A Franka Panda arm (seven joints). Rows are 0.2 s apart.
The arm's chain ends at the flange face. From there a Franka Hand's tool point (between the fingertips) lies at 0.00 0.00 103.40 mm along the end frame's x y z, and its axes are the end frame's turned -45 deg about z.
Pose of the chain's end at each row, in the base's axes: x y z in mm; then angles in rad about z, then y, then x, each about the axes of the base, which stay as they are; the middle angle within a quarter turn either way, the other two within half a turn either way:
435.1 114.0 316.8 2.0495 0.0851 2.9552
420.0 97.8 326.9 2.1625 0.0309 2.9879
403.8 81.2 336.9 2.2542 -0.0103 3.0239
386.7 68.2 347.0 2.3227 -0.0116 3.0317
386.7 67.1 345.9 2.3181 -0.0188 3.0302
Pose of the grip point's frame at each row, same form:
443.9 94.9 215.6 1.2641 0.0851 2.9552
423.2 82.0 224.8 1.3771 0.0309 2.9879
402.7 69.1 234.2 1.4688 -0.0103 3.0239
385.5 56.9 244.2 1.5373 -0.0116 3.0317
384.8 55.6 243.2 1.5327 -0.0188 3.0302

